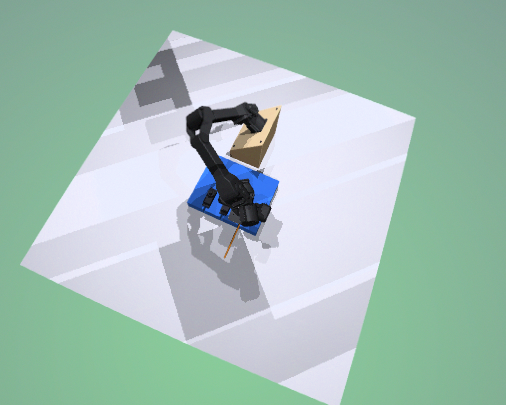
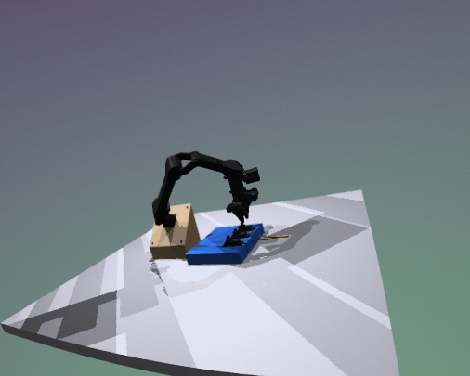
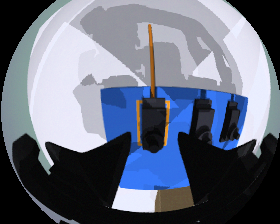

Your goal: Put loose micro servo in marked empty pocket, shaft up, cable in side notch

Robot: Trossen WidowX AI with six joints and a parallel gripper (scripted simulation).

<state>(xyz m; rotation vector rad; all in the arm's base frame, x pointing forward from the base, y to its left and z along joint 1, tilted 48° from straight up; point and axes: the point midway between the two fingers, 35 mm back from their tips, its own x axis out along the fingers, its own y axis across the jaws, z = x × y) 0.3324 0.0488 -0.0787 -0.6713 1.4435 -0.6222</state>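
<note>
My gripper tip is now 110 mm past the blue deck, 80 mm to the left of it and 70 mm above it.
</note>
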